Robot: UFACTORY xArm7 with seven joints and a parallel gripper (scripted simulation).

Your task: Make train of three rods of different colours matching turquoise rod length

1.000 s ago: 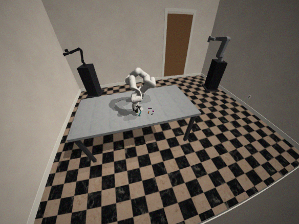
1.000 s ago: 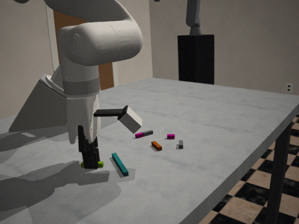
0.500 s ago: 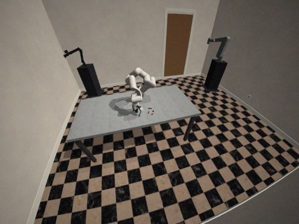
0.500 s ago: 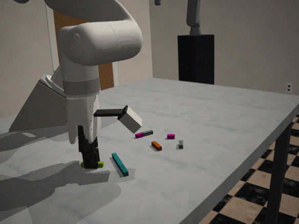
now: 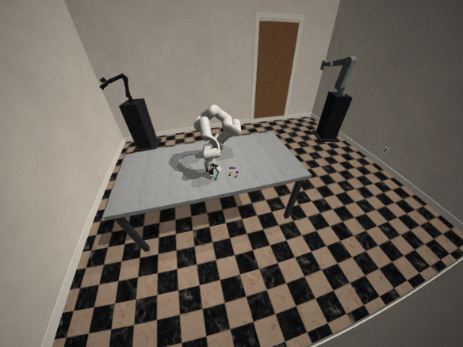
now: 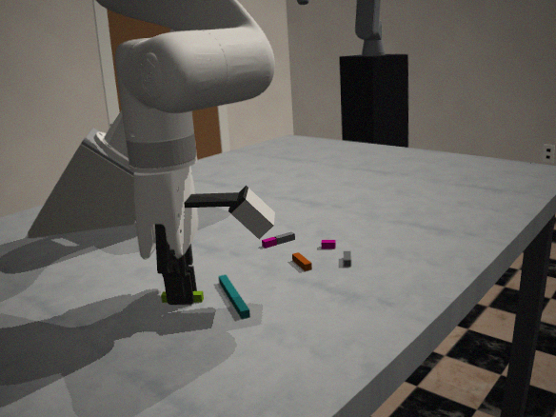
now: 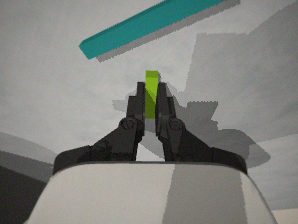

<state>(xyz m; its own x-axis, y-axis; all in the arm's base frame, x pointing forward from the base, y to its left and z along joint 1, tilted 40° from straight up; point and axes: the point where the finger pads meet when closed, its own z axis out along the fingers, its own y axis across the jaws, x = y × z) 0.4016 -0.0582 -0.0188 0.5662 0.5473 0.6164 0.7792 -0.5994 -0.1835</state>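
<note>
Now: hand 50 mm to the right of the turquoise rod, 40 mm short of it and 20 mm above it. Also, from my hand: lime rod: 20 mm below; orange rod: 170 mm to the left, 20 mm below, 10 mm ahead.
</note>
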